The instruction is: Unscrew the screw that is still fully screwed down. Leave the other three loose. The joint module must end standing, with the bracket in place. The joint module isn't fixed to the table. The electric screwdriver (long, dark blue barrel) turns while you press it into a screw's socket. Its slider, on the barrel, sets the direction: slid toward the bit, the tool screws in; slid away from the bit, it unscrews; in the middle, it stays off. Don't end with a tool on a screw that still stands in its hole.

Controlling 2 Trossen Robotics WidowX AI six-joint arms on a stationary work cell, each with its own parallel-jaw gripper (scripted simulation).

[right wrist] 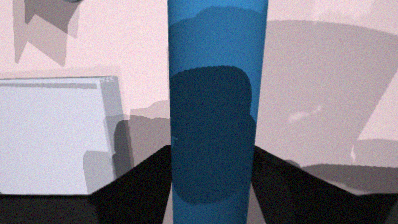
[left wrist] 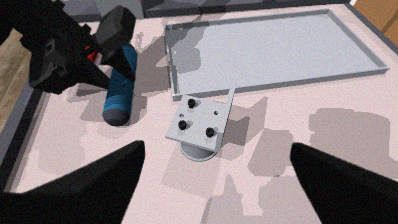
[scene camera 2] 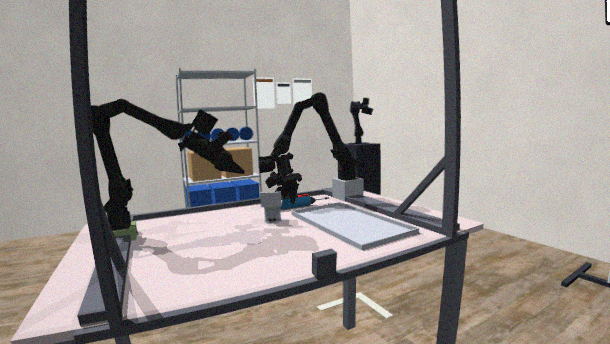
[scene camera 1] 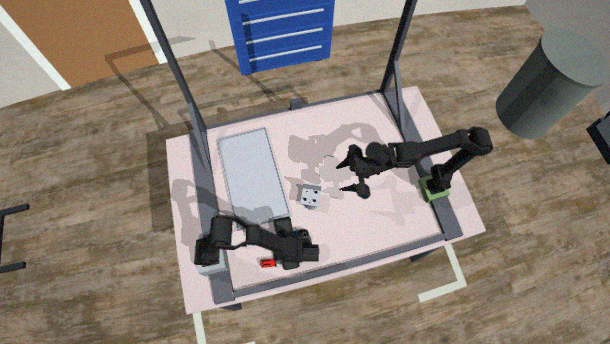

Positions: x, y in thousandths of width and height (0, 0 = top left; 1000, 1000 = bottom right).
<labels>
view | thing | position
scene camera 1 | my left gripper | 555, 519
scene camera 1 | shallow grey tray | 420, 562
</labels>
